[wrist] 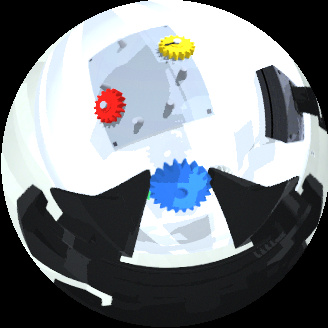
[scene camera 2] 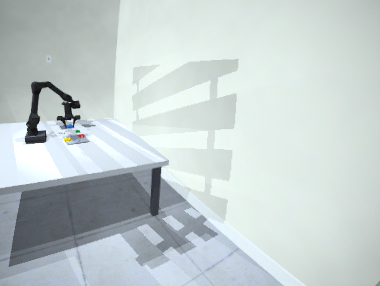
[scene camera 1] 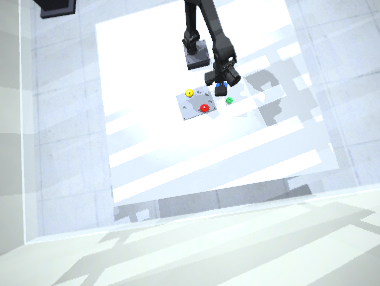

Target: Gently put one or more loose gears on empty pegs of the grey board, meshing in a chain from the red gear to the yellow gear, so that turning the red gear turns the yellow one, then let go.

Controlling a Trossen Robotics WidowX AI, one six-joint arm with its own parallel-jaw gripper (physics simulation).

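Pixels of known places: gripper, fingertip midpoint: (wrist: 179,172) (scene camera 2: 69,127) (scene camera 1: 218,87); arm's base at its link origin: (scene camera 2: 32,134) (scene camera 1: 191,50).
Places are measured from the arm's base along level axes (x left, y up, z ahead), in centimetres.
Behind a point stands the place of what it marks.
My gripper (scene camera 1: 220,85) @(x 14.3, y 0.9, z 26.2 cm) (scene camera 2: 69,124) @(x 14.3, y 0.9, z 26.2 cm) (wrist: 179,172) @(x 14.3, y 0.9, z 26.2 cm) is shut on the blue gear (scene camera 1: 221,86) (scene camera 2: 69,127) @(x 13.2, y 1.2, z 26.0 cm) (wrist: 180,189) @(x 16.7, y 0.6, z 26.0 cm), which hangs above the table beside the grey board. The grey board (scene camera 1: 192,114) @(x -1.7, y -4.8, z 39.3 cm) (scene camera 2: 77,142) @(x -9.3, y -4.8, z 33.4 cm) (wrist: 140,65) @(x -0.2, y -4.8, z 30.9 cm) carries the red gear (scene camera 1: 204,108) @(x 5.8, y -3.1, z 36.6 cm) (scene camera 2: 81,136) (wrist: 110,106) @(x 6.2, y -3.3, z 35.1 cm) and the yellow gear (scene camera 1: 189,93) @(x -2.9, y -3.0, z 26.4 cm) (scene camera 2: 67,139) @(x -5.0, y -3.4, z 25.7 cm) (wrist: 177,48) @(x -1.8, y -3.3, z 25.4 cm), apart from each other, with several bare pegs. The green gear (scene camera 1: 229,100) @(x 20.9, y -3.9, z 33.1 cm) (scene camera 2: 77,131) @(x 19.3, y -4.4, z 32.0 cm) lies loose on the table; in the wrist view a sliver shows behind the left finger. A pale gear (wrist: 221,170) lies partly hidden behind the right fingertip.
The arm's dark base (scene camera 1: 197,56) @(x 3.2, y 0.1, z 4.8 cm) (scene camera 2: 36,137) @(x -4.2, y -1.0, z 3.4 cm) (wrist: 284,107) @(x 4.6, y -0.2, z 8.2 cm) stands on the white table (scene camera 1: 150,145) @(x -28.9, y -5.6, z 57.1 cm) (scene camera 2: 115,162) @(x -48.2, y -5.6, z 57.8 cm), near the board's yellow-gear side. Bright bands and shadows cross the table. A dark object (scene camera 1: 57,8) stands beyond the table at the top left of scene camera 1.
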